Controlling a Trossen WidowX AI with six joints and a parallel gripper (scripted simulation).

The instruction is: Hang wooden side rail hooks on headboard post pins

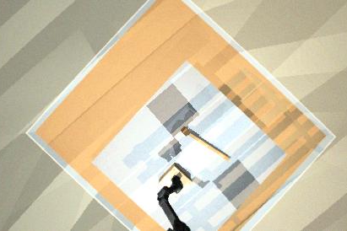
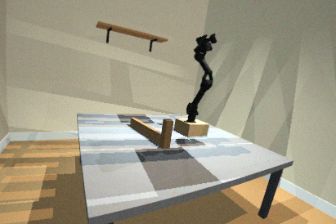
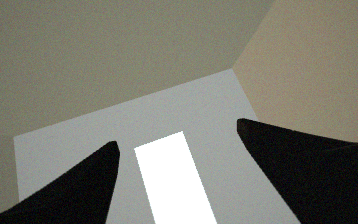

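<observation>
The headboard post lies 53 cm ahead of my gripper tip, 19 cm to the left of it and 77 cm below it.
</observation>
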